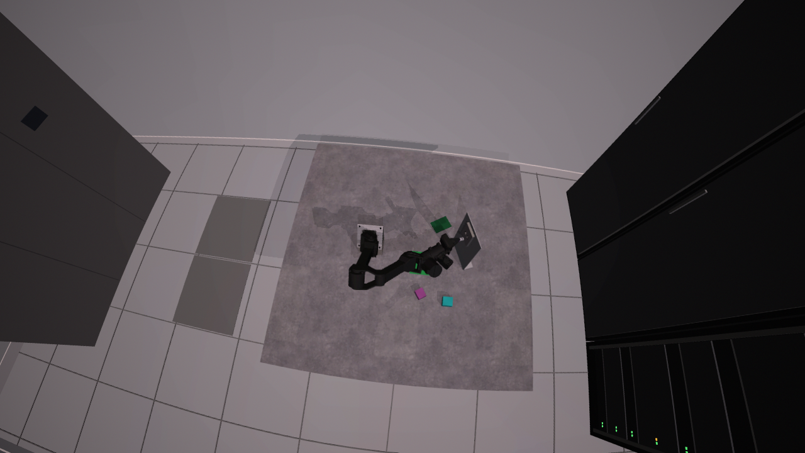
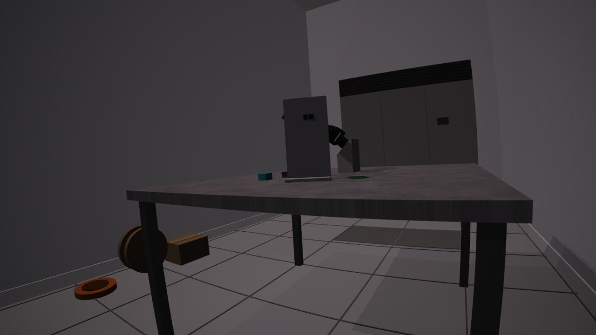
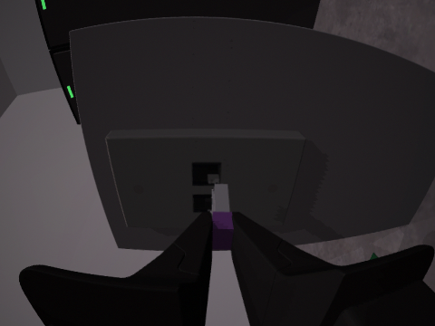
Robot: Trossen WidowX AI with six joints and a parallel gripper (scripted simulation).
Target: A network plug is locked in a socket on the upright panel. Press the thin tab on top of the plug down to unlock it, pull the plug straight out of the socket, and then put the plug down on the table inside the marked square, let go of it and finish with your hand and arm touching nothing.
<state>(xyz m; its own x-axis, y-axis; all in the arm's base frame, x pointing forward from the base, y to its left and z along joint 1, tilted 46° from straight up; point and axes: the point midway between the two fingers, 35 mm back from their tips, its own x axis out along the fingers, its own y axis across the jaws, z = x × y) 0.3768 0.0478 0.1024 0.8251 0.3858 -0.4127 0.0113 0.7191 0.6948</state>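
Now: the grey upright panel 90 mm below my gripper tip, 50 mm ahead of it and 20 mm to the left of it. The rest, counted from my gripper tip: dark green patch (240 mm below, 180 mm to the left, 50 mm behind); then teal cube (230 mm to the right, 230 mm below, 10 mm behind); then network plug (right at my gripper tip).
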